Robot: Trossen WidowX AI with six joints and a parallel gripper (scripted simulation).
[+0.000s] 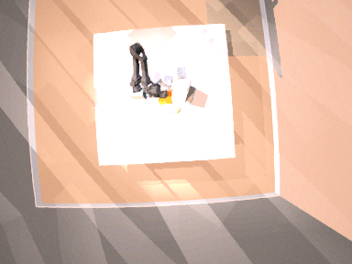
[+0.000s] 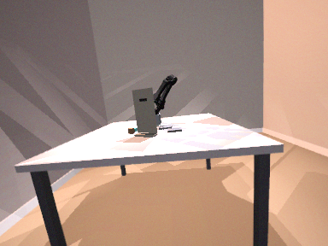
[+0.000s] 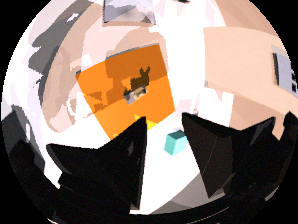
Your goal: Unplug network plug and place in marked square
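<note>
My gripper tip is now 5 cm above the network plug, 1 cm to the right of it and 1 cm short of it. Round my gripper tip: orange marked square: 6 cm below, 1 cm to the left, 1 cm ahead; then cyan block: 12 cm to the right, 5 cm below, 4 cm ahead; then brown piece: 13 cm to the right, 11 cm ahead, 4 cm below.
</note>
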